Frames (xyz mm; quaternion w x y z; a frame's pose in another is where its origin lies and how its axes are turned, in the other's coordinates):
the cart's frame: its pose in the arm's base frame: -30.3 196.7 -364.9 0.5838 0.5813 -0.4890 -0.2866
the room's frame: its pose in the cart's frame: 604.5 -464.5 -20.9 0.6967 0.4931 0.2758 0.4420
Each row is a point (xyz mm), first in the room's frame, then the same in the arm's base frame.
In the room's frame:
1: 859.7 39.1 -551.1
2: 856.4 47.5 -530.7
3: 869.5 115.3 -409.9
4: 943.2 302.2 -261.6
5: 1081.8 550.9 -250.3
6: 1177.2 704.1 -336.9
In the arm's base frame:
1: 157.8 -140.6 308.6
2: 151.1 -159.5 298.7
3: 91.1 -281.5 269.4
4: -90.9 -452.4 277.1
5: -349.8 -513.7 379.2
6: -516.7 -464.9 478.3

